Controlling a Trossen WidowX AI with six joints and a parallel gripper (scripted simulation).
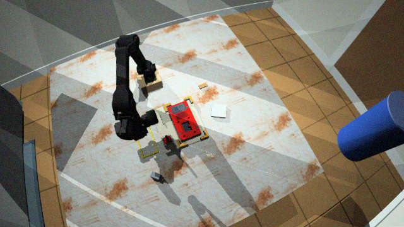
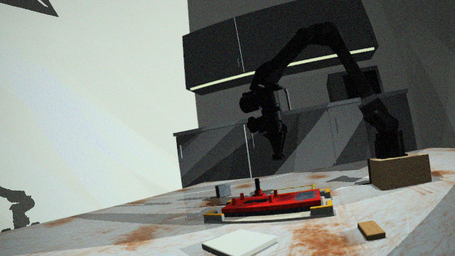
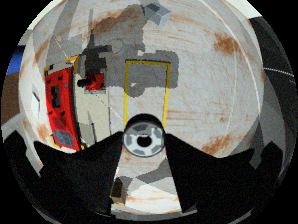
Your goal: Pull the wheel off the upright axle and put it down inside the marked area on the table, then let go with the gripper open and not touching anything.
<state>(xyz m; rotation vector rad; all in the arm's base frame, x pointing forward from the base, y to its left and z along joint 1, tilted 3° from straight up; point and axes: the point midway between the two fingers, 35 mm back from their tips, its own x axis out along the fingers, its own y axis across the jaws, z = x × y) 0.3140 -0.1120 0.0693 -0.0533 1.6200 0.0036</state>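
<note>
The upright axle is 40 mm ahead of my gripper tip, 100 mm to the left of it and 80 mm below it. Also, from my gripper tip: wheel (right at my gripper tip); white tile (20 mm behind, 410 mm to the left, 110 mm below); grey block (200 mm ahead, 90 mm below).
</note>
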